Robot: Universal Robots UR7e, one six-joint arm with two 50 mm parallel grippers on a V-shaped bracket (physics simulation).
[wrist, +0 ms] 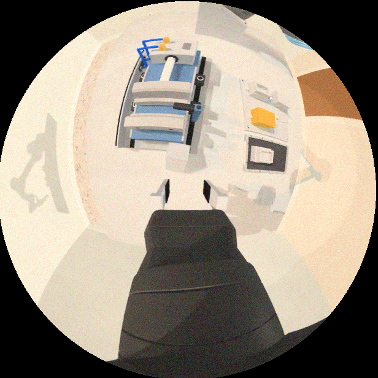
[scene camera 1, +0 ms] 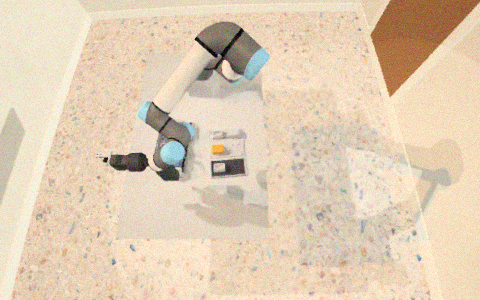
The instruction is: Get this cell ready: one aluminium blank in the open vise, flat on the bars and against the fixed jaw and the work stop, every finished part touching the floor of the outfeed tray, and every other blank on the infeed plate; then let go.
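My gripper [wrist: 187, 191] [scene camera 1: 100, 156] is open, with no part between its fingertips. In the wrist view it is in front of the vise [wrist: 155, 121], whose pale jaws and blue body are apart from the fingers. Whether a blank is in the vise I cannot tell. A pale block-like shape [wrist: 177, 157] shows by the vise's near end; I cannot tell whether it is a blank. The infeed plate [wrist: 281, 132] [scene camera 1: 237, 148] bears an orange block [wrist: 263, 118] [scene camera 1: 218, 149]. A pale part [wrist: 262, 155] [scene camera 1: 219, 168] is in the dark-floored outfeed tray [wrist: 280, 162] [scene camera 1: 235, 168]; its contact is unclear.
A pale grey block [wrist: 260, 90] [scene camera 1: 219, 135] stands at the infeed plate's far end. A black handle [wrist: 183, 106] sticks out over the vise. Blue bent rods [wrist: 144, 50] with orange ends stand at its far end. The arm covers the vise in the scene view.
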